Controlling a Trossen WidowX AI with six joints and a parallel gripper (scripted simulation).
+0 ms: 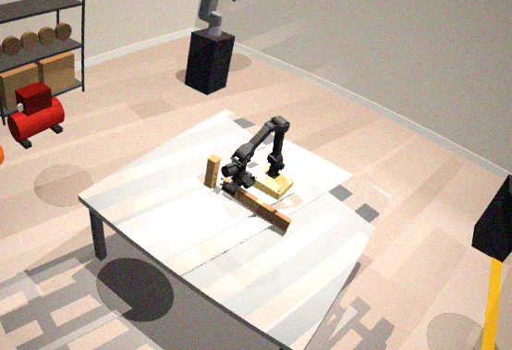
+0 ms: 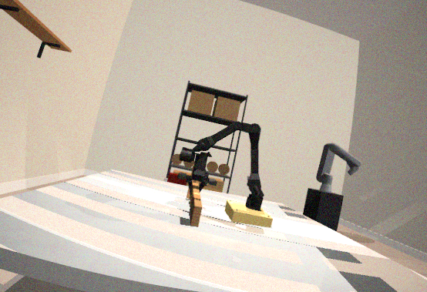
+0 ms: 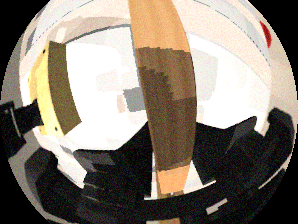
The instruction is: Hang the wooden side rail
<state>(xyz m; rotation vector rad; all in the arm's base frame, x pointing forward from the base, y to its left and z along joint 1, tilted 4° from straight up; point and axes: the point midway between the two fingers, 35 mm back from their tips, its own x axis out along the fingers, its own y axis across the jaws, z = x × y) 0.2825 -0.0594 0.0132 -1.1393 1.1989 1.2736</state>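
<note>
Now: gripper tip 160 mm to the left of the wooden headboard post and 40 mm below it.
</note>
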